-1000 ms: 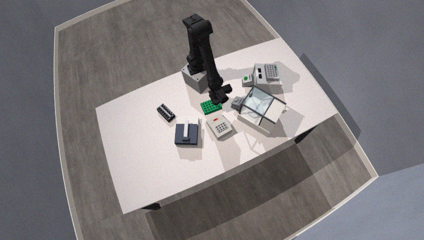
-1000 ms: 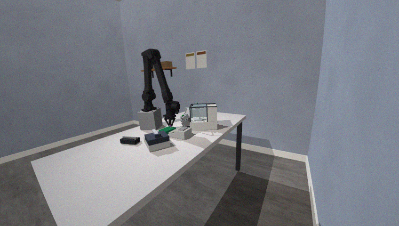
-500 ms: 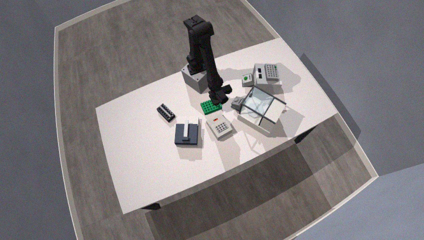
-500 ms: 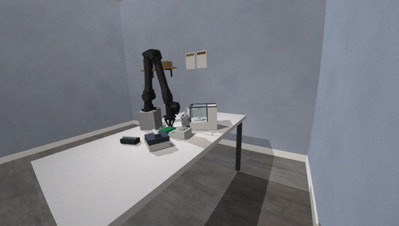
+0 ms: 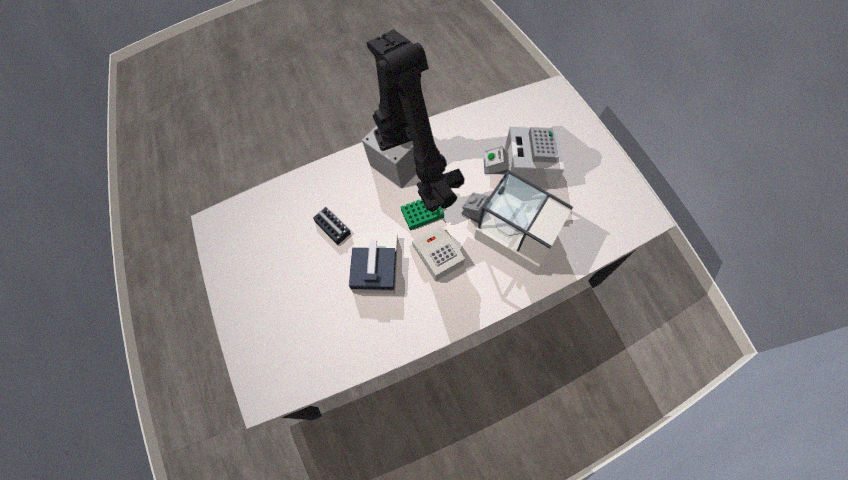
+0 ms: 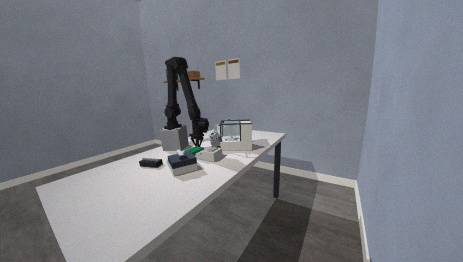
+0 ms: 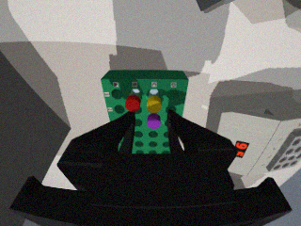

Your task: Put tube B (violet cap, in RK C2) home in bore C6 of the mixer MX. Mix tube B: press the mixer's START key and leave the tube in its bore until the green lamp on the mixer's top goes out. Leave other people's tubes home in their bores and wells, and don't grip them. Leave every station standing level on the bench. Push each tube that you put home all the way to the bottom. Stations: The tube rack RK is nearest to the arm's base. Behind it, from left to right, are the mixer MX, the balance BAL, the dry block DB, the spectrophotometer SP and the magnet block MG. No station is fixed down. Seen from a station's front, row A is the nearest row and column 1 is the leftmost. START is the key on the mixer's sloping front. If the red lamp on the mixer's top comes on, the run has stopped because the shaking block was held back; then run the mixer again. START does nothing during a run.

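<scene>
Right now the violet-capped tube B is 2 cm below my hand. The rest, counted from my hand: green tube rack RK (1 cm behind, 3 cm to the right, 3 cm below); red-capped tube (2 cm behind, 2 cm to the left, 2 cm below); yellow-capped tube (2 cm to the left, 2 cm below).
</scene>
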